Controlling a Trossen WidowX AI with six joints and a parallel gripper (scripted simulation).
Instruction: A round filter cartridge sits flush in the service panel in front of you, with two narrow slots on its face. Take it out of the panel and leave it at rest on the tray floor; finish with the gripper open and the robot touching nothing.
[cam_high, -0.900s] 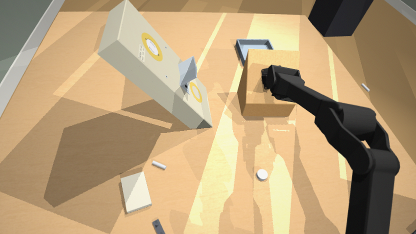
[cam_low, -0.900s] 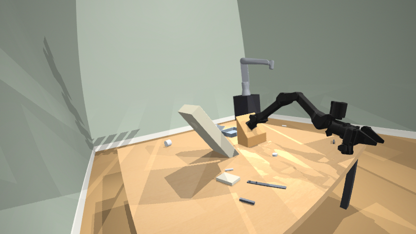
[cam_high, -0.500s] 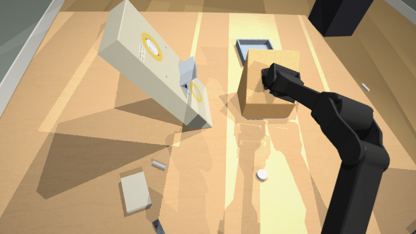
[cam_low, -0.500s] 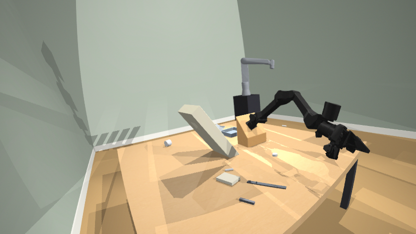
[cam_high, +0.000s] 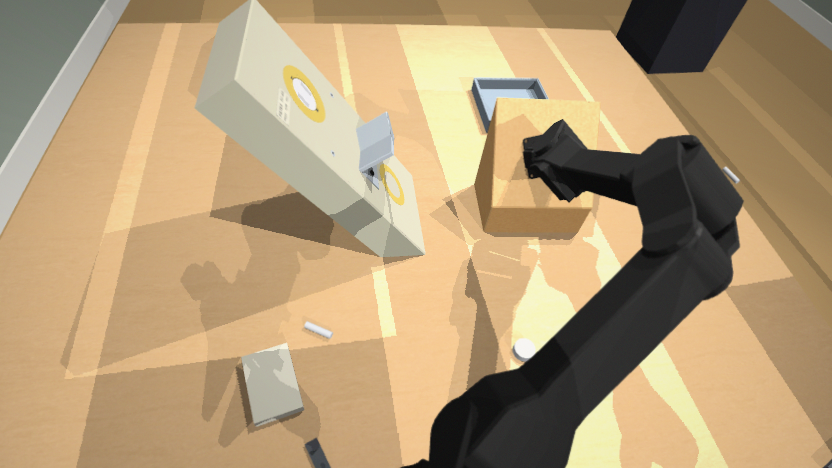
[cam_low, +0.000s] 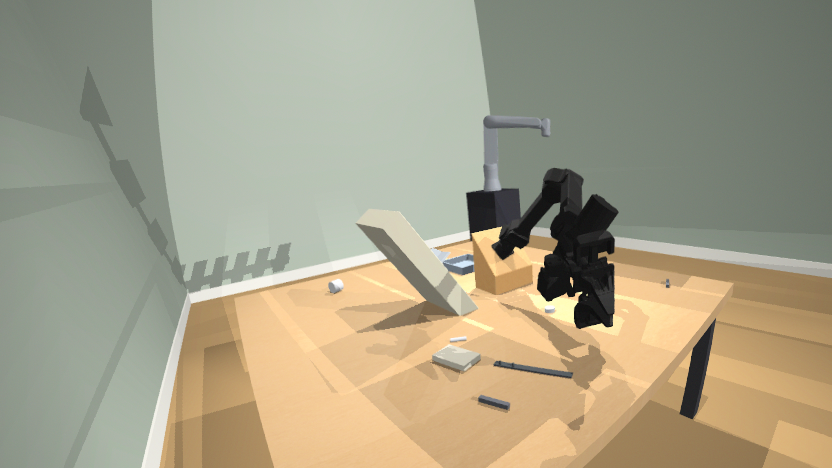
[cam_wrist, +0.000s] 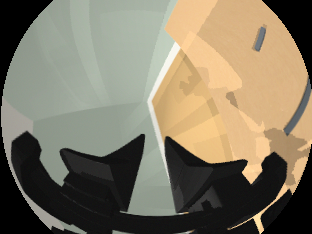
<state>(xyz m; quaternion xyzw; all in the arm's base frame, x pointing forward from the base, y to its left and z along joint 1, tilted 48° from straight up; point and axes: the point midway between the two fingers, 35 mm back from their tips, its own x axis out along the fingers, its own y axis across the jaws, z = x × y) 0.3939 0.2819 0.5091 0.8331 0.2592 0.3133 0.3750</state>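
Right now the round grey filter cartridge is 62 cm to the right of my gripper tip, 6 cm behind it and 5 cm above it. Also, from my gripper tip: grey bracket (61 cm to the right, 16 cm behind, 4 cm below); then cream service panel (62 cm to the right, 11 cm behind, 3 cm below); then blue-grey tray (86 cm to the right, 51 cm behind, 18 cm below).
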